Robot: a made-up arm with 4 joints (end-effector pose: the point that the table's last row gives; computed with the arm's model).
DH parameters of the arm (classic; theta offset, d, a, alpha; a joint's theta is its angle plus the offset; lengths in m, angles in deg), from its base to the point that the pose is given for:
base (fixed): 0 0.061 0 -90
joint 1: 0 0.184 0.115 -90
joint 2: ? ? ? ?
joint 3: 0 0.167 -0.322 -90
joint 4: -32.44 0 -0.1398 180
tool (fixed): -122.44 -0.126 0 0
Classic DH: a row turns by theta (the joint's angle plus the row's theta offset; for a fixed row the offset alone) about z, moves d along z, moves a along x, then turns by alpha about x.
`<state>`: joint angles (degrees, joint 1 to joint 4).
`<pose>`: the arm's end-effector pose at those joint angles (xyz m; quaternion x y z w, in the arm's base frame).
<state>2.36 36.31 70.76 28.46</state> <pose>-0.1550 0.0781 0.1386 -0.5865 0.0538 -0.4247 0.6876</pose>
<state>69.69 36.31 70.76 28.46</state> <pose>0.0119 0.0781 0.2339 -0.7236 0.4259 -0.0284 0.5424</pose>
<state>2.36 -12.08 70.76 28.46</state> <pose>0.0158 -0.0905 0.1316 -0.5454 -0.1839 -0.1049 0.8110</pose>
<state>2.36 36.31 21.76 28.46</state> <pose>-0.2898 -0.0865 -0.1962 -0.1991 0.0300 -0.5220 0.8288</pose>
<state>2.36 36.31 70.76 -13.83</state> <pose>-0.0748 0.0354 0.0948 -0.5276 0.2618 -0.1481 0.7945</pose>
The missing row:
joint 2: -90 0.323 0.024 90
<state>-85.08 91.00 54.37 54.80</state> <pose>0.0104 0.4101 -0.1631 0.2549 -0.0723 -0.9200 0.2887</pose>
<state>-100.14 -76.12 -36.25 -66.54</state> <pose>0.5491 0.1215 0.4106 -0.4915 -0.2166 0.8156 0.2152</pose>
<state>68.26 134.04 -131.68 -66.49</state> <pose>-0.2959 -0.0161 -0.4484 -0.2623 -0.5523 -0.0971 0.7853</pose>
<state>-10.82 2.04 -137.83 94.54</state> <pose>-0.0665 0.5898 -0.4503 0.6677 0.6484 -0.2065 0.3018</pose>
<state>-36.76 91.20 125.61 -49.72</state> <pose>0.1723 0.2100 0.2242 -0.2313 0.6607 -0.2474 0.6699</pose>
